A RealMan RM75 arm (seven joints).
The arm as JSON. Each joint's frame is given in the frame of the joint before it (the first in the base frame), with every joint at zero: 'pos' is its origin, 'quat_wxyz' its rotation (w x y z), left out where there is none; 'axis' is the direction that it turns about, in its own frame. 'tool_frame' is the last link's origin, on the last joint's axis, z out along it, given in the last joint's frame.
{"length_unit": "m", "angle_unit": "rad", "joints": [
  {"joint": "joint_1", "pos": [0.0, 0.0, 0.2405], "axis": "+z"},
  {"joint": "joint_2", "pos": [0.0, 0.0, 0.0], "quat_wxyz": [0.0, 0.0, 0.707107, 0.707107], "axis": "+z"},
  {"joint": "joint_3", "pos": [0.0, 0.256, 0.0], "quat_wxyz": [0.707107, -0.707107, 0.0, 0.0], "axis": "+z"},
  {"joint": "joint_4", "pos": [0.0, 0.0, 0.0], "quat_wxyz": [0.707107, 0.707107, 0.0, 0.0], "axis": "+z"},
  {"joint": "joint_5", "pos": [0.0, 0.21, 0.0], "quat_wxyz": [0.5, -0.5, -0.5, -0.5], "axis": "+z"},
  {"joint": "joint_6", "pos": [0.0, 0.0, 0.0], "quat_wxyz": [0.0, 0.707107, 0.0, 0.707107], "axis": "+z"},
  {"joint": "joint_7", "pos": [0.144, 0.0, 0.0], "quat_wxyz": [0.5, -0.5, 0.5, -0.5], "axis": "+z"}
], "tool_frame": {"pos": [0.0, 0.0, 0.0], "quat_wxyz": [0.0, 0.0, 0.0, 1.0]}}
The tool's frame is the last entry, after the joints.
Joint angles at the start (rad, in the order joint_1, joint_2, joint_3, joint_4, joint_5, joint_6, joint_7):
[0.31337, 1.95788, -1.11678, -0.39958, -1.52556, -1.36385, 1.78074]
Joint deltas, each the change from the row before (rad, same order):
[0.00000, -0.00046, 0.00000, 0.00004, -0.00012, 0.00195, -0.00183]
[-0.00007, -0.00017, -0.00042, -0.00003, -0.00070, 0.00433, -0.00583]
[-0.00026, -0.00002, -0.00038, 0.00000, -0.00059, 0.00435, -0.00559]
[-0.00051, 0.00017, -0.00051, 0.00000, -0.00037, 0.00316, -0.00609]
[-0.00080, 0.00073, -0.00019, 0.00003, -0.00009, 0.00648, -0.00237]
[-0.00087, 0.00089, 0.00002, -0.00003, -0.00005, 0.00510, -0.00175]
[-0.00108, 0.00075, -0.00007, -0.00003, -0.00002, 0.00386, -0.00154]
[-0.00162, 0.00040, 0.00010, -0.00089, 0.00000, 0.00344, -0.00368]
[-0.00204, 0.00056, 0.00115, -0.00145, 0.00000, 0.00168, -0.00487]
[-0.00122, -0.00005, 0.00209, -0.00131, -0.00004, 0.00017, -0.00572]
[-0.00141, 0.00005, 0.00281, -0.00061, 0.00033, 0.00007, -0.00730]
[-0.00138, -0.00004, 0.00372, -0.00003, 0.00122, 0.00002, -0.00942]
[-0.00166, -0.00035, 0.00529, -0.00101, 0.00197, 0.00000, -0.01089]
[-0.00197, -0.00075, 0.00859, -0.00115, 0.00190, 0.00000, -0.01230]
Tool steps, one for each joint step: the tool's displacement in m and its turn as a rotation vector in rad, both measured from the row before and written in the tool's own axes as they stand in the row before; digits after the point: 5 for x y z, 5 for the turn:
[-0.00014, -0.00037, -0.00017, 0.00232, -0.00025, -0.00206]
[0.00001, -0.00065, -0.00005, 0.00447, 0.00019, -0.00611]
[0.00010, -0.00065, -0.00004, 0.00446, 0.00004, -0.00558]
[0.00025, -0.00046, -0.00002, 0.00320, 0.00016, -0.00575]
[0.00031, -0.00085, 0.00009, 0.00617, -0.00109, -0.00134]
[0.00036, -0.00064, 0.00012, 0.00475, -0.00109, -0.00058]
[0.00044, -0.00051, 0.00002, 0.00374, -0.00080, -0.00028]
[0.00033, -0.00055, -0.00024, 0.00388, -0.00111, -0.00296]
[0.00028, -0.00034, -0.00036, 0.00244, -0.00196, -0.00404]
[-0.00020, -0.00022, -0.00047, 0.00126, -0.00238, -0.00559]
[-0.00010, -0.00027, -0.00054, 0.00137, -0.00326, -0.00605]
[-0.00024, -0.00034, -0.00065, 0.00155, -0.00481, -0.00728]
[-0.00077, -0.00046, -0.00096, 0.00221, -0.00721, -0.00916]
[-0.00124, -0.00078, -0.00146, 0.00370, -0.01023, -0.01004]

